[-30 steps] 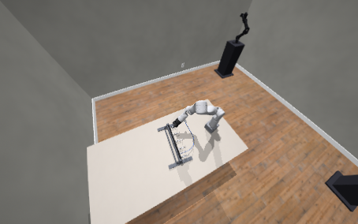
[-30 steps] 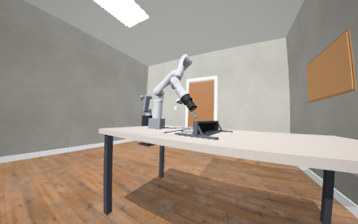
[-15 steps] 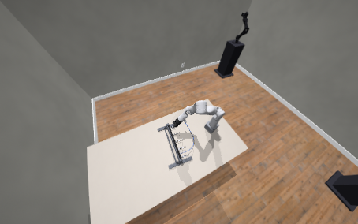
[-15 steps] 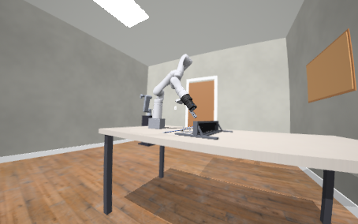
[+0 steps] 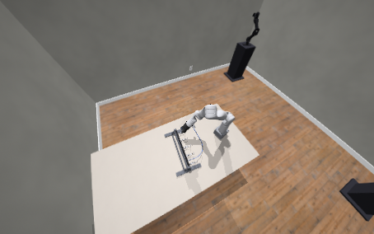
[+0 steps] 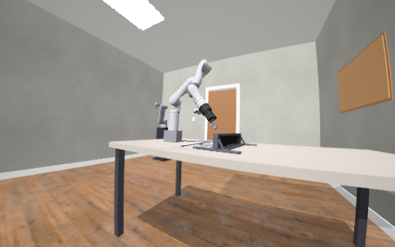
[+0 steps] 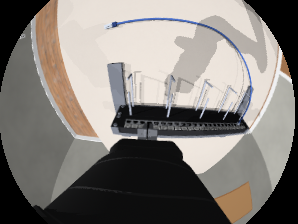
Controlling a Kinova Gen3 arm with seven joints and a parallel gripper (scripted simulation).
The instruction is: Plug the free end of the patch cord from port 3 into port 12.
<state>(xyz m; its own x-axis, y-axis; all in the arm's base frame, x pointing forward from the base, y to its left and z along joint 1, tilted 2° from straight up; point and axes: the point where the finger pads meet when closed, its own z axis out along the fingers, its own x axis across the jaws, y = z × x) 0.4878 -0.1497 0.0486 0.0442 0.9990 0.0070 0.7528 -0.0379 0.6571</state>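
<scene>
Now: the plug 19 cm behind my hand, 10 cm to the right of it and 13 cm below it.
</scene>
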